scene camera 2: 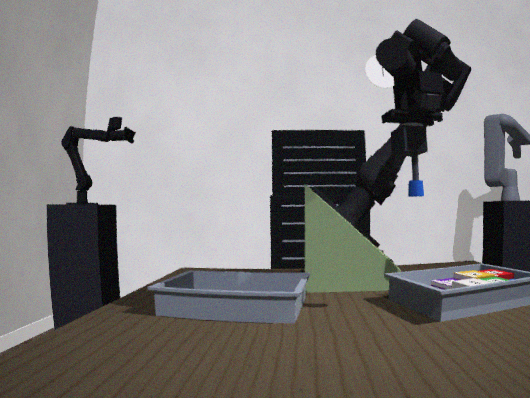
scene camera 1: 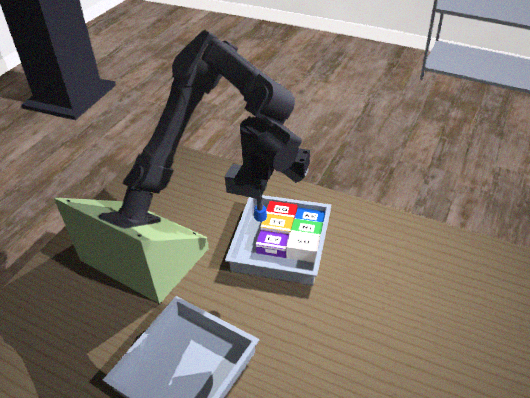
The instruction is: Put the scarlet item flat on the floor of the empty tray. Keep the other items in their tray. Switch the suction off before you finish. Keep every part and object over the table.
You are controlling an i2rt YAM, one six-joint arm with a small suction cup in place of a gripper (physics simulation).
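Frame: origin at the arm's base, x ahead, y left, z up, level; millimetres.
Where they show: hand, tool point: [scene camera 2: 416, 196] [scene camera 1: 260, 217]; arm's base, link origin: [scene camera 2: 345, 219] [scene camera 1: 131, 220].
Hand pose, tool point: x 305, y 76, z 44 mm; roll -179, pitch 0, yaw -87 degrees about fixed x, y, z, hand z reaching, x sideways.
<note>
Each offset is from my tool point to the top centre of the thing. Level surfaces: height alone.
The scarlet item @(dz -149, dx -20, dy +184 mm) [scene camera 1: 281, 208] [scene camera 2: 501, 274] is a red box with a white label. It lies at the back of the filled grey tray @(dz -144, dx +9, dy +102 mm) [scene camera 1: 270, 270] [scene camera 2: 415, 299], beside a blue box @(dz -160, dx +58, dy +195 mm) [scene camera 1: 310, 215] and behind an orange box @(dz -146, dx -12, dy +132 mm) [scene camera 1: 278, 223]. A green box @(dz -150, dx +66, dy +143 mm) [scene camera 1: 306, 227], a purple box @(dz -156, dx -4, dy +79 mm) [scene camera 1: 272, 241] and a white box @(dz -148, dx +73, dy +91 mm) [scene camera 1: 303, 242] share that tray. The empty grey tray @(dz -144, dx -54, dy -313 mm) [scene camera 1: 162, 347] [scene camera 2: 225, 306] stands apart, with its floor bare. My gripper [scene camera 1: 260, 214] [scene camera 2: 416, 189], a blue suction cup pointing down, is open and holds nothing. It hangs well above the tray level.
The green wedge base [scene camera 1: 175, 260] [scene camera 2: 335, 255] carries my arm and stands near both trays. The wooden table @(dz -194 mm) [scene camera 1: 400, 300] [scene camera 2: 250, 355] bears everything. A wire shelf, dark pedestals with other arms and a black cabinet [scene camera 2: 320, 165] stand beyond the table.
</note>
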